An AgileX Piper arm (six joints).
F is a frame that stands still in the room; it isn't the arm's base.
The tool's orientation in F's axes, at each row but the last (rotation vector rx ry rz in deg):
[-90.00, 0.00, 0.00]
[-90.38, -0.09, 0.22]
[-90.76, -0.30, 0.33]
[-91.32, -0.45, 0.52]
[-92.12, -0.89, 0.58]
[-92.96, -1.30, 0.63]
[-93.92, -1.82, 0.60]
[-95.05, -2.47, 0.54]
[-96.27, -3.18, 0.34]
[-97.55, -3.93, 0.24]
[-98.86, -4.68, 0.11]
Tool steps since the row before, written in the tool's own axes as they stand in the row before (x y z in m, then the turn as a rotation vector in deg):
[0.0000, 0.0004, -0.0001, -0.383, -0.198, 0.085]
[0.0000, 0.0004, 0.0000, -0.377, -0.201, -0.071]
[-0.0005, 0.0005, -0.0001, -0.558, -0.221, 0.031]
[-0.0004, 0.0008, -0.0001, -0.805, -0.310, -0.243]
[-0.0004, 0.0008, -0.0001, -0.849, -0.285, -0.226]
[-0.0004, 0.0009, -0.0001, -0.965, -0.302, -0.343]
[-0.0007, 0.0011, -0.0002, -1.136, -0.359, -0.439]
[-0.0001, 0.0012, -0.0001, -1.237, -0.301, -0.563]
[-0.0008, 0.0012, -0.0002, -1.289, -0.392, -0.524]
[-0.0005, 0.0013, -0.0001, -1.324, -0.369, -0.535]
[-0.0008, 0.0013, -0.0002, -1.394, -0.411, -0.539]
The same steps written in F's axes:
[0.0000, -0.0001, -0.0004, -0.383, 0.085, 0.198]
[0.0000, 0.0000, -0.0004, -0.376, -0.071, 0.202]
[-0.0005, -0.0001, -0.0005, -0.558, 0.030, 0.221]
[-0.0004, -0.0001, -0.0008, -0.802, -0.244, 0.316]
[-0.0004, -0.0001, -0.0008, -0.846, -0.229, 0.291]
[-0.0004, -0.0002, -0.0009, -0.960, -0.348, 0.313]
[-0.0007, -0.0003, -0.0011, -1.129, -0.444, 0.374]
[-0.0001, -0.0002, -0.0012, -1.225, -0.576, 0.325]
[-0.0008, -0.0004, -0.0012, -1.281, -0.529, 0.410]
[-0.0004, -0.0003, -0.0013, -1.315, -0.545, 0.387]
[-0.0007, -0.0004, -0.0013, -1.387, -0.546, 0.426]

